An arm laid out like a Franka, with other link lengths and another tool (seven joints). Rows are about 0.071 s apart.
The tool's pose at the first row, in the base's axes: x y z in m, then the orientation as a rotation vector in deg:
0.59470 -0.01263 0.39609 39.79 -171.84 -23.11
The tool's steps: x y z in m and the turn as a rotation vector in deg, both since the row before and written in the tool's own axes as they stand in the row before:
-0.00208 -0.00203 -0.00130 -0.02 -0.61 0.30
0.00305 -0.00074 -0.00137 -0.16 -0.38 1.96
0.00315 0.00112 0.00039 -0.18 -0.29 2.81
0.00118 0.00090 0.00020 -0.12 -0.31 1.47
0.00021 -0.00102 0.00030 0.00 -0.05 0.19
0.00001 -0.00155 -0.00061 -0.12 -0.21 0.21
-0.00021 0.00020 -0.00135 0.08 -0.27 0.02
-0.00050 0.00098 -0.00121 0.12 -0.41 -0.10
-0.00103 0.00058 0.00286 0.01 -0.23 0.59
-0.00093 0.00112 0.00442 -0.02 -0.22 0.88
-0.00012 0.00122 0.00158 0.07 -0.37 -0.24
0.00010 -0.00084 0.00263 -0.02 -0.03 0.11
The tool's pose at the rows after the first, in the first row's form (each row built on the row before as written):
0.59756 -0.01380 0.39687 39.33 -172.47 -23.41
0.59524 -0.01609 0.39790 36.31 -173.16 -23.75
0.59188 -0.01626 0.39773 31.97 -173.84 -24.03
0.59045 -0.01582 0.39775 29.68 -174.30 -24.28
0.59056 -0.01674 0.39718 29.38 -174.37 -24.29
0.59109 -0.01831 0.39735 29.04 -174.55 -24.54
0.59132 -0.01842 0.39871 29.00 -174.84 -24.52
0.59156 -0.01769 0.40015 29.14 -175.26 -24.50
0.59219 -0.01608 0.39759 28.21 -175.55 -24.56
0.59250 -0.01359 0.39367 26.83 -175.85 -24.65
0.59218 -0.01201 0.39248 27.18 -176.21 -24.69
0.59222 -0.01210 0.38972 -27.00 176.23 24.73

